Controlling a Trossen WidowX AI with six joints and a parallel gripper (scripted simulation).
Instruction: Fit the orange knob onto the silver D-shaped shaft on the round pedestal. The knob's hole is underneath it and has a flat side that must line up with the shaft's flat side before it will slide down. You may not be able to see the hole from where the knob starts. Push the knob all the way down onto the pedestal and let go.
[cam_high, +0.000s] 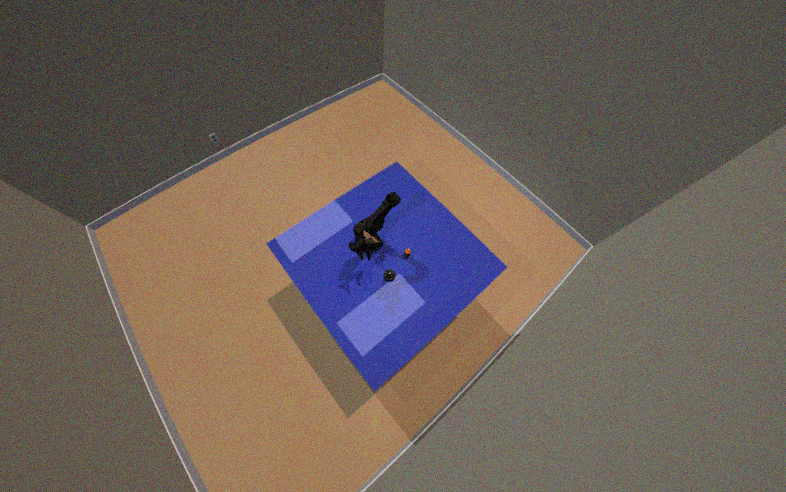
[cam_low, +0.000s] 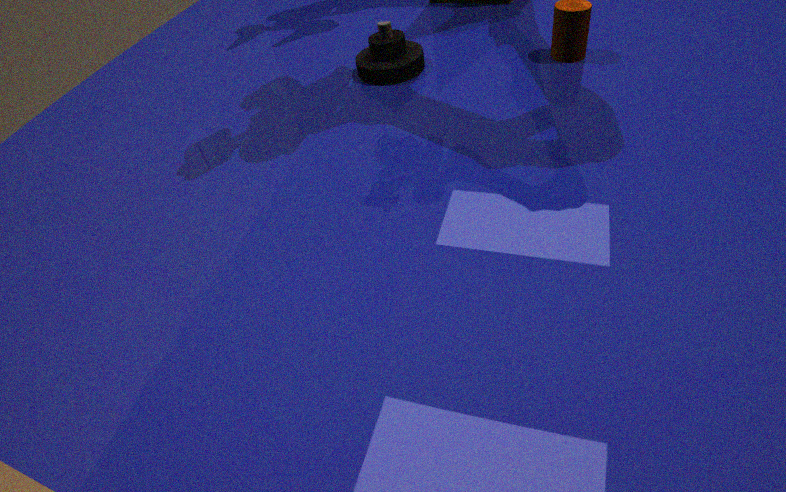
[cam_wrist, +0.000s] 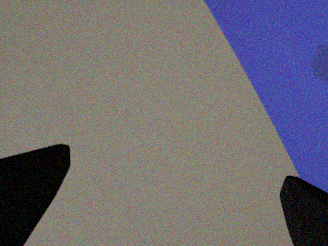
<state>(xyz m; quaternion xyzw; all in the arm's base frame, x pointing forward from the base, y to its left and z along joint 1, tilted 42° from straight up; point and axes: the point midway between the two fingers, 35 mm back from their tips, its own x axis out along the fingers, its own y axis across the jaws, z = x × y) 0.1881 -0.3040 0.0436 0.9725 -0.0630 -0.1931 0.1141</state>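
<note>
Now: gripper tip 33 cm to the right of the orange knob, 26 cm above it and 5 cm short of it. From my gripper tip the other things lie so: round pedestal (27 cm below, 13 cm to the left, 10 cm ahead).
</note>
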